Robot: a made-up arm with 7 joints. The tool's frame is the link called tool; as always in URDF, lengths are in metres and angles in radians.
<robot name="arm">
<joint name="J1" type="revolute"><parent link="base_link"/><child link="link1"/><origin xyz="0 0 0.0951"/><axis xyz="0 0 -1"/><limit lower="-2.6" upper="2.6"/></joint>
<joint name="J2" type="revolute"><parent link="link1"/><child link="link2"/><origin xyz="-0.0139 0.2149 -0.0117"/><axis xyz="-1 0 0"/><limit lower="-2.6" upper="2.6"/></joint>
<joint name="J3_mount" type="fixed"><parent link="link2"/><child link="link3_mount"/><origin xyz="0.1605 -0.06 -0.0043"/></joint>
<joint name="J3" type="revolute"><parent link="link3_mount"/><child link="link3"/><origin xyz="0.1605 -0.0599 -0.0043"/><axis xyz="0 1 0"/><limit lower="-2.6" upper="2.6"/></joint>
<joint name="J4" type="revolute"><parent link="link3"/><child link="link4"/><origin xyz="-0.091 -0.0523 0.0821"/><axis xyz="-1 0 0"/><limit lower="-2.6" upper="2.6"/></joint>
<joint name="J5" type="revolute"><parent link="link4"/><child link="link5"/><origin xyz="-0.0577 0.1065 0.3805"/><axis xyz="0 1 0"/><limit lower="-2.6" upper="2.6"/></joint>
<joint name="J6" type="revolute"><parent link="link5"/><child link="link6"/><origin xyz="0.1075 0.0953 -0.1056"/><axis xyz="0 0 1"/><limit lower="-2.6" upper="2.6"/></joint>
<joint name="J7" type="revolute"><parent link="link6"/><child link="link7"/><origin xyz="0.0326 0.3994 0.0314"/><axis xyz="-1 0 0"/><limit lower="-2.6" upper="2.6"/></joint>
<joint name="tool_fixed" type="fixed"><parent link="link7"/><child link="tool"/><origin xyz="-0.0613 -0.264 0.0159"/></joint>
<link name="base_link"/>
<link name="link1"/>
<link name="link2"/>
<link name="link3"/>
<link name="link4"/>
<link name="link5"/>
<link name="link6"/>
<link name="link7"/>
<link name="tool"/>
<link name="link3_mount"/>
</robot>
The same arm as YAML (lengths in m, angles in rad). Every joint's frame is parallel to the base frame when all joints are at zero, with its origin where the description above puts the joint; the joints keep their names.
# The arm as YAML. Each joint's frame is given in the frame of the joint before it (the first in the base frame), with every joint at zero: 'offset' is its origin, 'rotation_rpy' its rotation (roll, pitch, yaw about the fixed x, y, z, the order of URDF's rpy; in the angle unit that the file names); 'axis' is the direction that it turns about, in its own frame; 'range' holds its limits. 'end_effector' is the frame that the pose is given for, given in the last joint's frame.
length_unit: m
angle_unit: rad
chain:
  - id: J1
    offset: [0.0, 0.0, 0.0951]
    rotation_rpy: [0.0, 0.0, 0.0]
    axis: "-z"
    range: [-2.6, 2.6]
  - id: J2
    offset: [-0.0139, 0.2149, -0.0117]
    rotation_rpy: [0.0, 0.0, 0.0]
    axis: "-x"
    range: [-2.6, 2.6]
  - id: J3
    offset: [0.321, -0.1199, -0.0086]
    rotation_rpy: [0.0, 0.0, 0.0]
    axis: "+y"
    range: [-2.6, 2.6]
  - id: J4
    offset: [-0.091, -0.0523, 0.0821]
    rotation_rpy: [0.0, 0.0, 0.0]
    axis: "-x"
    range: [-2.6, 2.6]
  - id: J5
    offset: [-0.0577, 0.1065, 0.3805]
    rotation_rpy: [0.0, 0.0, 0.0]
    axis: "+y"
    range: [-2.6, 2.6]
  - id: J6
    offset: [0.1075, 0.0953, -0.1056]
    rotation_rpy: [0.0, 0.0, 0.0]
    axis: "+z"
    range: [-2.6, 2.6]
  - id: J7
    offset: [0.0326, 0.3994, 0.0314]
    rotation_rpy: [0.0, 0.0, 0.0]
    axis: "-x"
    range: [-2.6, 2.6]
end_effector:
  offset: [-0.0613, -0.264, 0.0159]
  rotation_rpy: [0.0, 0.0, 0.0]

